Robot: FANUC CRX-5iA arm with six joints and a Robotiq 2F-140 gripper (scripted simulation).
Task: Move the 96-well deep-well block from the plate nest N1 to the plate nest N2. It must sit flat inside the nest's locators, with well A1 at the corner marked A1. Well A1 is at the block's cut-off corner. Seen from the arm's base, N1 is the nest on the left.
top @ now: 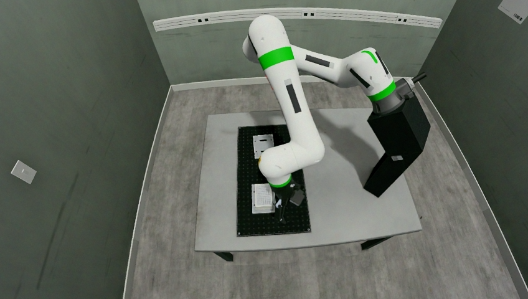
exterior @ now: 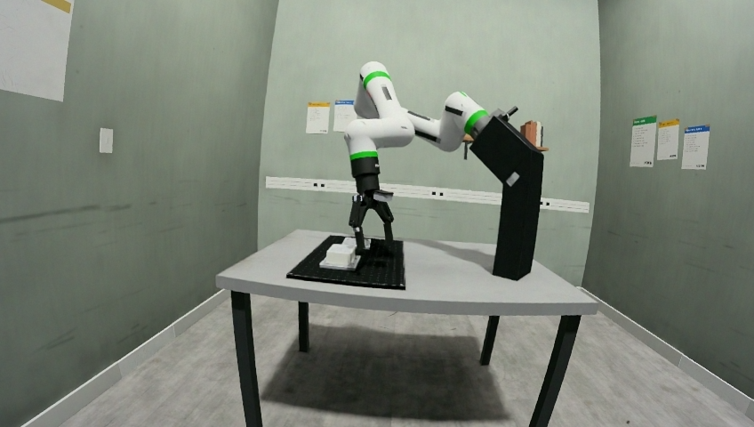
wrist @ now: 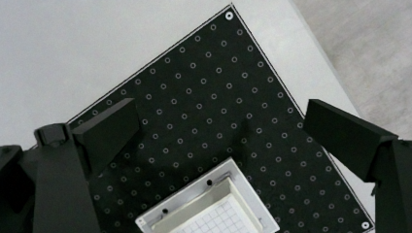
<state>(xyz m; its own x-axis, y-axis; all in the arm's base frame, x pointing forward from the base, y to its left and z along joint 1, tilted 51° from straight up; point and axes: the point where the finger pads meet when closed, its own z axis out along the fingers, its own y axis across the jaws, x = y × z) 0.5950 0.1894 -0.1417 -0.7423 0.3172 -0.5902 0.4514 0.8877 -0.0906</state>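
My hand is 120 mm short of the white 96-well deep-well block, 110 mm to the left of it and 80 mm above it. Also, from my hand: plate nest N2 (440 mm to the right, 100 mm below, 90 mm ahead); plate nest N1 (120 mm ahead, 110 mm to the right, 100 mm below).
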